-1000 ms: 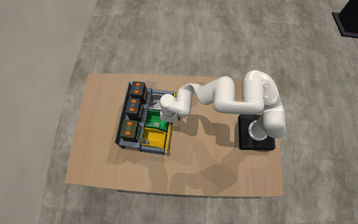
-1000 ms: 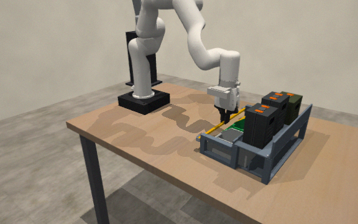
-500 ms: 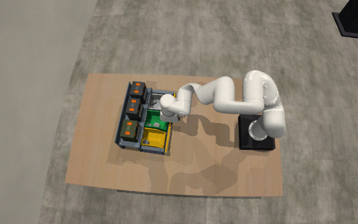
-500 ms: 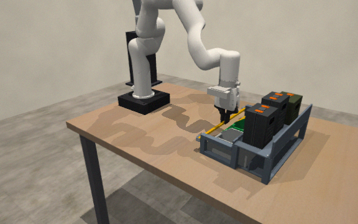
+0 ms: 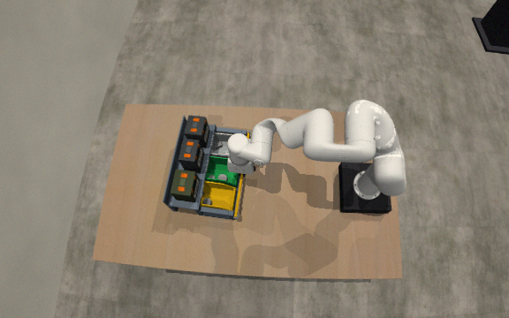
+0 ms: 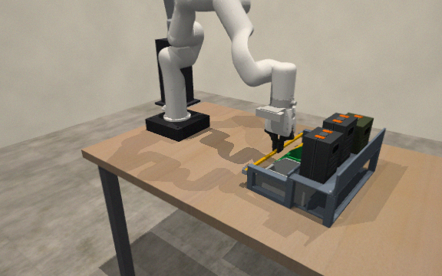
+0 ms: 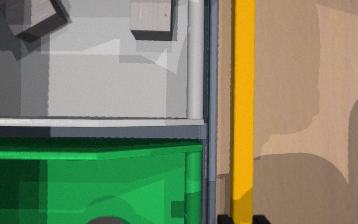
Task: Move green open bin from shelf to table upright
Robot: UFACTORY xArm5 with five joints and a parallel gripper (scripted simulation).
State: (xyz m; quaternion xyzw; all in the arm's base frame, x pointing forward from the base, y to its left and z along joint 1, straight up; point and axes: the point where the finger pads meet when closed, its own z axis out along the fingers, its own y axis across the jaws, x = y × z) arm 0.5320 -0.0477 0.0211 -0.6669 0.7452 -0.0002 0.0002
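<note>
Now: the thin yellow rod 20 mm below my hand. From my hand the other things lie so: green open bin 100 mm ahead, 30 mm below, 10 mm to the right; then grey part 90 mm ahead, 60 mm below, 10 mm to the left; then blue-grey shelf 130 mm ahead, 10 mm to the right, 10 mm below.
</note>
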